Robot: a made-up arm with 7 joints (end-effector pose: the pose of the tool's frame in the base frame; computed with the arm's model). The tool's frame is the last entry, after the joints.
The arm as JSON. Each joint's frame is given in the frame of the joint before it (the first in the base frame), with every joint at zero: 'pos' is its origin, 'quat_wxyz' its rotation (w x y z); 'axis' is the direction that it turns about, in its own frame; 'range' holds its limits. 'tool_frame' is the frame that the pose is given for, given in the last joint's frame.
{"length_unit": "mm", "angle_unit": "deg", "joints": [
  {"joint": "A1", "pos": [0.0, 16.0, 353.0], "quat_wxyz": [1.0, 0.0, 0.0, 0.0], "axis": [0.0, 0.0, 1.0], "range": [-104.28, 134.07]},
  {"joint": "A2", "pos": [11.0, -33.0, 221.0], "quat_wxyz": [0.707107, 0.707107, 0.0, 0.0], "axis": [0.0, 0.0, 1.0], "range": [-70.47, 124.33]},
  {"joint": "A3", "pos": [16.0, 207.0, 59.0], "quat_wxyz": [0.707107, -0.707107, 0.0, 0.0], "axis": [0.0, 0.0, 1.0], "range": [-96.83, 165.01]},
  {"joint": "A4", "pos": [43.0, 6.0, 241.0], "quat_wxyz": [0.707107, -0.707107, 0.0, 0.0], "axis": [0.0, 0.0, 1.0], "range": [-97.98, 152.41]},
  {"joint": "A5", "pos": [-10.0, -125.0, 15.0], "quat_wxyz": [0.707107, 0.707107, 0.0, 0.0], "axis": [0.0, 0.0, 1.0], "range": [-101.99, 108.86]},
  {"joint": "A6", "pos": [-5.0, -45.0, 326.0], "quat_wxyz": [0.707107, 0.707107, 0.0, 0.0], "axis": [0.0, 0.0, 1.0], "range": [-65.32, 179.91]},
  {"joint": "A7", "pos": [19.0, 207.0, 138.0], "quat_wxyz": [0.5, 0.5, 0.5, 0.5], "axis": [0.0, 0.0, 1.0], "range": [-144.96, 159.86]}
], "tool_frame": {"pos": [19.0, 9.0, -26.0], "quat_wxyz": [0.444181, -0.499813, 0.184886, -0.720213]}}
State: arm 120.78 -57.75 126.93 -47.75 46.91 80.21 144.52
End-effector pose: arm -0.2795 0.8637 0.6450 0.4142 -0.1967 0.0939 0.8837
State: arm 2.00 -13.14 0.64 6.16 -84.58 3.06 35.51
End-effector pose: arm 0.1922 -0.0450 1.6973 0.9317 0.2826 -0.1314 -0.1867
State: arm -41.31 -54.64 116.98 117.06 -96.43 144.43 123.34
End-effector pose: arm 0.3000 0.0020 1.0957 0.3253 -0.4037 -0.2711 -0.8110
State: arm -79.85 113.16 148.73 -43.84 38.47 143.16 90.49
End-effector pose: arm -0.1090 0.7110 0.5349 0.5313 -0.6218 -0.1180 -0.5632
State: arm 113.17 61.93 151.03 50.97 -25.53 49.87 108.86
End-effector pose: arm 0.2452 -0.9379 0.8330 0.5764 0.4695 -0.4180 -0.5220
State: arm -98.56 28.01 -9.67 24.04 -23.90 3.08 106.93
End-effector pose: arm -0.2237 0.3808 1.6179 0.5020 0.0598 -0.8545 -0.1194
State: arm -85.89 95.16 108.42 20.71 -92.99 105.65 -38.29
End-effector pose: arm -0.2183 0.8360 0.2693 0.0509 0.9568 0.2716 0.0899
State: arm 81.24 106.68 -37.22 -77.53 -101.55 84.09 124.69
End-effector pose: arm -0.4181 -0.2331 0.2827 0.0877 0.1054 0.8669 0.4793
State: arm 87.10 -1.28 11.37 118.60 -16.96 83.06 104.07
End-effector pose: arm 0.1194 0.6351 1.0108 0.2239 0.5651 0.5965 0.5241
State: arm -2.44 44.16 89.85 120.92 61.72 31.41 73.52
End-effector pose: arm 0.1480 0.4350 0.7329 0.4154 0.5980 0.6632 0.1733
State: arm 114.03 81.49 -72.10 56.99 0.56 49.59 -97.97
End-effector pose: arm 0.8661 -0.5770 0.7225 0.7411 -0.0476 0.0851 0.6643
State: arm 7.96 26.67 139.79 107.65 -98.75 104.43 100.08
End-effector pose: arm -0.6588 -0.0458 0.7940 0.1893 0.4259 -0.3663 -0.8053
